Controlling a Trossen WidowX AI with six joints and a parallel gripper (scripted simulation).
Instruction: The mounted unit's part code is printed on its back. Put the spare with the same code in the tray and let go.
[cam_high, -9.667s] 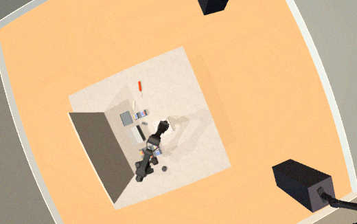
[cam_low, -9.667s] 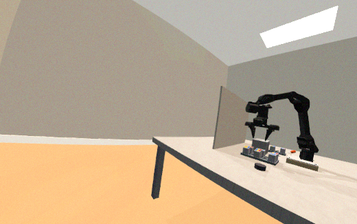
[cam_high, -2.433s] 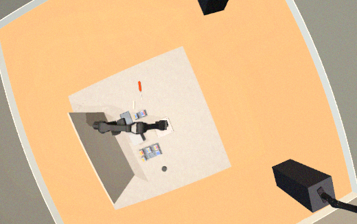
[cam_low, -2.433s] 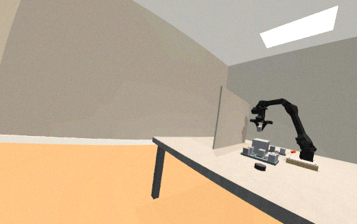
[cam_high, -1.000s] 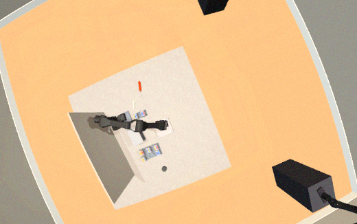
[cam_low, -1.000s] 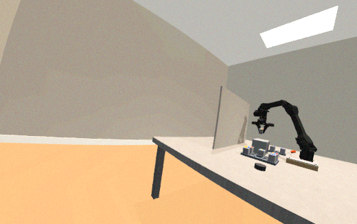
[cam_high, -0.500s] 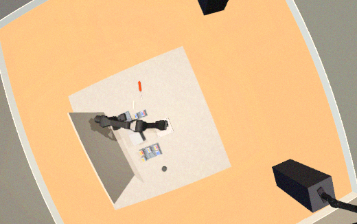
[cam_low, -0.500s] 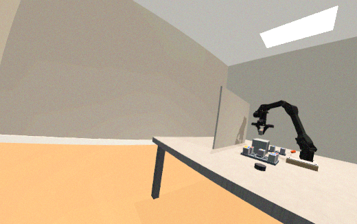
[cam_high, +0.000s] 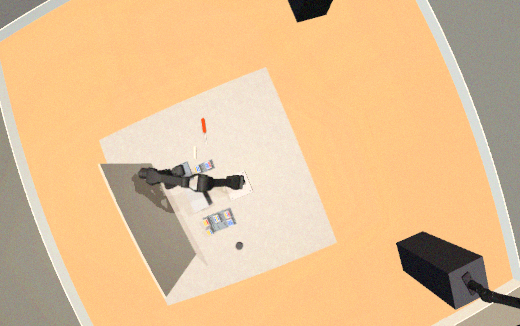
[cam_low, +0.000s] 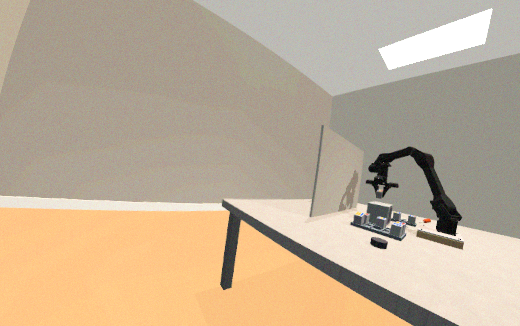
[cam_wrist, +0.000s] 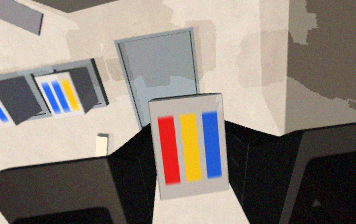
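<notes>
Right now my gripper tip is 10 mm past the flat grey tray and 120 mm above it. The rest, counted from my gripper tip: mounted unit 70 mm behind, 190 mm to the left, 70 mm below; spare 50 mm behind, 360 mm to the left, 80 mm below; tall panel 160 mm ahead, 210 mm to the left, 100 mm above.
</notes>
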